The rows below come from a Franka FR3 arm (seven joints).
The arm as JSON. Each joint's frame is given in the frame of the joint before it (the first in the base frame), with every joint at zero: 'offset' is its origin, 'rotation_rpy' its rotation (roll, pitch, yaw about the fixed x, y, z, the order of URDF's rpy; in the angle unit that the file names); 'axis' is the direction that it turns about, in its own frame. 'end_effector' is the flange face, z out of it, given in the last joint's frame.
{
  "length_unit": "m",
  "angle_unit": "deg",
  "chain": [
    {
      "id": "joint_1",
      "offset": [
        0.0,
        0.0,
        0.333
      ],
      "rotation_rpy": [
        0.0,
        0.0,
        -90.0
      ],
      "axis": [
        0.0,
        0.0,
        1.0
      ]
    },
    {
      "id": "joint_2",
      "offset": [
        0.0,
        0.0,
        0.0
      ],
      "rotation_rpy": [
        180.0,
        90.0,
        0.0
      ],
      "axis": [
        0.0,
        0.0,
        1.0
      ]
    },
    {
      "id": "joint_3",
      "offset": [
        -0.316,
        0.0,
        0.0
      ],
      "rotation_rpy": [
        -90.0,
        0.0,
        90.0
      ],
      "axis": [
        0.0,
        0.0,
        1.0
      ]
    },
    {
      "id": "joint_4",
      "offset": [
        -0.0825,
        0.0,
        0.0
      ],
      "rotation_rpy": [
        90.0,
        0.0,
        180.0
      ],
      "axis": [
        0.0,
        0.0,
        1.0
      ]
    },
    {
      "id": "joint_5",
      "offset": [
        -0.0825,
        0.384,
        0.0
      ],
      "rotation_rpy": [
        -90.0,
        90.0,
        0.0
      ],
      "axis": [
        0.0,
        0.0,
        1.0
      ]
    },
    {
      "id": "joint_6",
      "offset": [
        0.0,
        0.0,
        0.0
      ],
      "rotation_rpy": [
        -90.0,
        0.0,
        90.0
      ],
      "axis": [
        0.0,
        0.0,
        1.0
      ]
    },
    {
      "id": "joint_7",
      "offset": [
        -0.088,
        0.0,
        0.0
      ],
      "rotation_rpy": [
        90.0,
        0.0,
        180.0
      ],
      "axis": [
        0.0,
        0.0,
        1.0
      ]
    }
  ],
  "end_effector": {
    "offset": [
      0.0,
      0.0,
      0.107
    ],
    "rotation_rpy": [
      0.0,
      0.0,
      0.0
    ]
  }
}
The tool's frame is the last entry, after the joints.
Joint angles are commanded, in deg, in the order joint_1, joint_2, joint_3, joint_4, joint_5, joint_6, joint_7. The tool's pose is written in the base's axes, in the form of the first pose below.
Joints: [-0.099 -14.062 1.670 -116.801 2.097 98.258 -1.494]
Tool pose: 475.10 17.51 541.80 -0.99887 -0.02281 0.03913 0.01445
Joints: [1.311 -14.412 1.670 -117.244 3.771 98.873 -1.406]
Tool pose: 473.45 31.81 542.02 -0.99850 -0.03146 0.03493 0.02823
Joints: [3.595 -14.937 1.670 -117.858 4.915 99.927 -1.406]
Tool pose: 470.57 52.24 542.89 -0.99772 -0.04905 0.02738 0.03739
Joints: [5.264 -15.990 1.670 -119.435 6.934 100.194 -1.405]
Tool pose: 462.04 68.24 539.13 -0.99630 -0.05953 0.03092 0.05377
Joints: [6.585 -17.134 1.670 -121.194 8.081 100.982 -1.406]
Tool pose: 453.95 79.55 535.13 -0.99524 -0.06801 0.03055 0.06281
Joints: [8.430 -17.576 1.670 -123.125 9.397 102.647 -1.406]
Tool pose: 448.38 95.08 525.30 -0.99370 -0.07926 0.03078 0.07295
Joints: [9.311 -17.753 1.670 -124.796 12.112 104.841 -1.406]
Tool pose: 446.13 104.87 516.64 -0.99206 -0.07773 0.02701 0.09511
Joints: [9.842 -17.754 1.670 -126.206 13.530 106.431 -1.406]
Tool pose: 444.47 110.02 507.61 -0.99110 -0.07589 0.02679 0.10603
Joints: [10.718 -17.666 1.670 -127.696 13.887 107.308 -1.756]
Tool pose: 440.68 116.30 495.92 -0.99016 -0.08305 0.03350 0.10751
